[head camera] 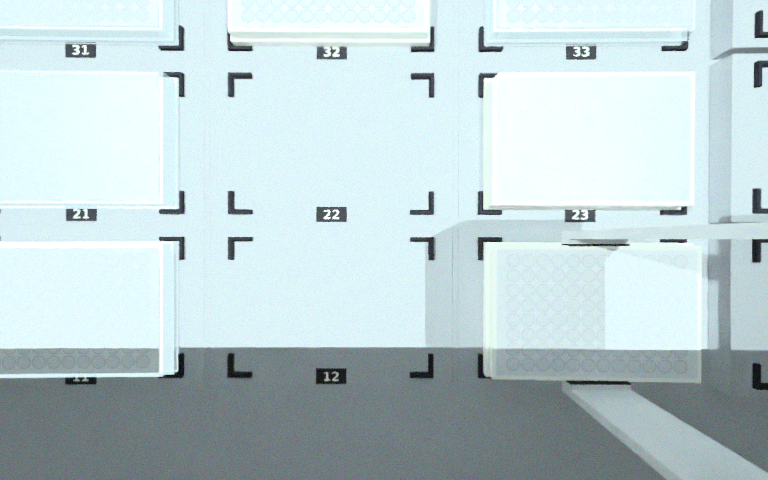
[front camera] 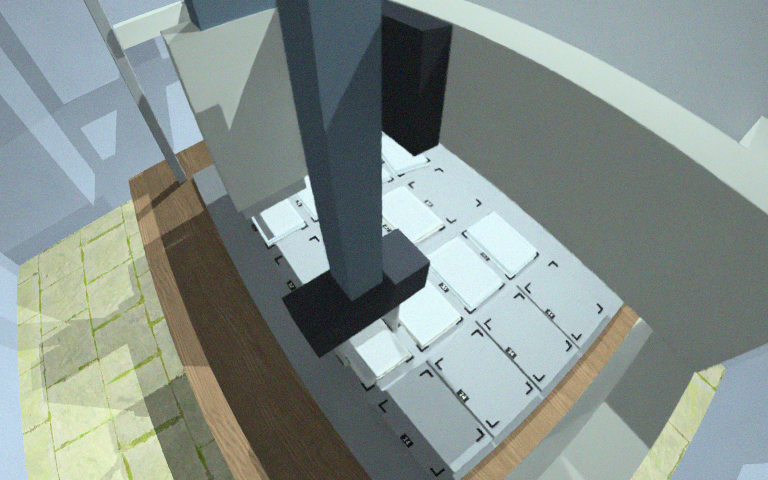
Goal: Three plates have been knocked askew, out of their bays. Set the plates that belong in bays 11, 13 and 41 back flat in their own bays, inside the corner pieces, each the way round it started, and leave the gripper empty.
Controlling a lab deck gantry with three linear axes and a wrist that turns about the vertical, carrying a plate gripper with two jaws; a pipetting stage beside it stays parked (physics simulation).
Labels:
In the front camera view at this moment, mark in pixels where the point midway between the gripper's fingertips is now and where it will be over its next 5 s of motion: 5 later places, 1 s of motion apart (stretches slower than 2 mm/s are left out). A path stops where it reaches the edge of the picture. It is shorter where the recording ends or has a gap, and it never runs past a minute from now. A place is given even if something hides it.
My gripper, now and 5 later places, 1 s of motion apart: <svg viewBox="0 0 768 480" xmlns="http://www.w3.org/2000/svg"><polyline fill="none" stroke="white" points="365,340 365,339 365,296 421,177 401,141 399,147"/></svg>

